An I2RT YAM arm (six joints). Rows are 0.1 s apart.
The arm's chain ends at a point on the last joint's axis. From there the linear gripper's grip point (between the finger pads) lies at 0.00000 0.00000 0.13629 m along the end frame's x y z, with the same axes.
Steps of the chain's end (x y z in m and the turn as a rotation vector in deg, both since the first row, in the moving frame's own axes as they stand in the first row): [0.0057 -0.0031 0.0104 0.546 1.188 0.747]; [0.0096 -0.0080 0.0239 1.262 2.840 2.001]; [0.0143 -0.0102 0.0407 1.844 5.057 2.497]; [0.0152 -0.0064 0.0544 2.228 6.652 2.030]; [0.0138 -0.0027 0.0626 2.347 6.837 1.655]
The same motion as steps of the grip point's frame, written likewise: [0.0085 -0.0044 0.0104 0.546 1.188 0.747]; [0.0164 -0.0109 0.0237 1.262 2.840 2.001]; [0.0264 -0.0143 0.0401 1.844 5.057 2.497]; [0.0311 -0.0114 0.0534 2.228 6.652 2.030]; [0.0301 -0.0080 0.0615 2.347 6.837 1.655]
